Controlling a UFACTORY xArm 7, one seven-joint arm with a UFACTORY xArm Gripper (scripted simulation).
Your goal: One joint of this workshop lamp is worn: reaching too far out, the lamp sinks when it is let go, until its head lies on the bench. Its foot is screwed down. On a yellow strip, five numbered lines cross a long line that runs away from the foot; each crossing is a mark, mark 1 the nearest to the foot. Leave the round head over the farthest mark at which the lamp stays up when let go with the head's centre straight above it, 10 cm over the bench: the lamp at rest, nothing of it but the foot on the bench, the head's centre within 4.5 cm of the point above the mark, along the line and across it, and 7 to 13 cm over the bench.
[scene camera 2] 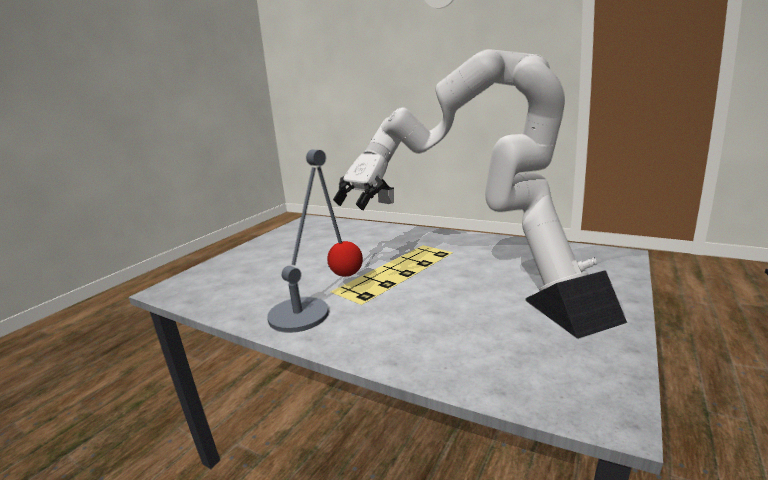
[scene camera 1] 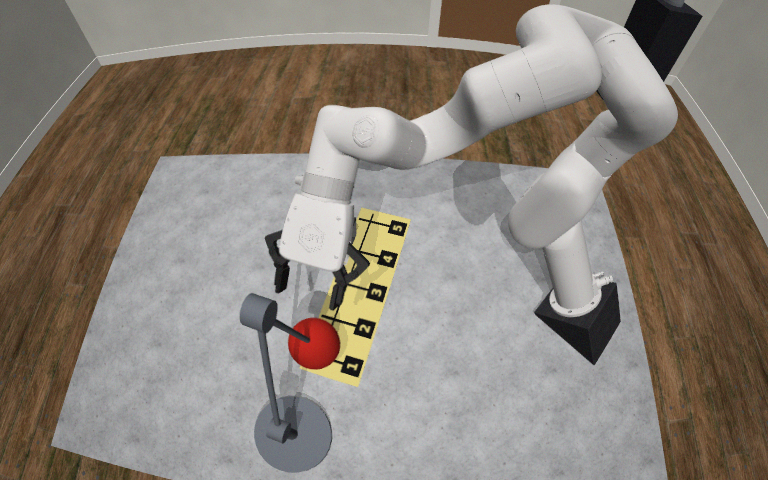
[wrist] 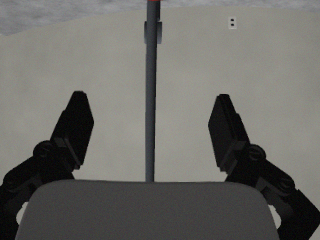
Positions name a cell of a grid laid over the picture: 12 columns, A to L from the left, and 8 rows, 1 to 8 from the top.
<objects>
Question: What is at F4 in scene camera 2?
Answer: My gripper.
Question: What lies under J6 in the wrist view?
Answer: My gripper.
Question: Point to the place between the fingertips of my gripper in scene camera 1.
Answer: E5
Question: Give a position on a red round head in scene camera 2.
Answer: F5
</objects>
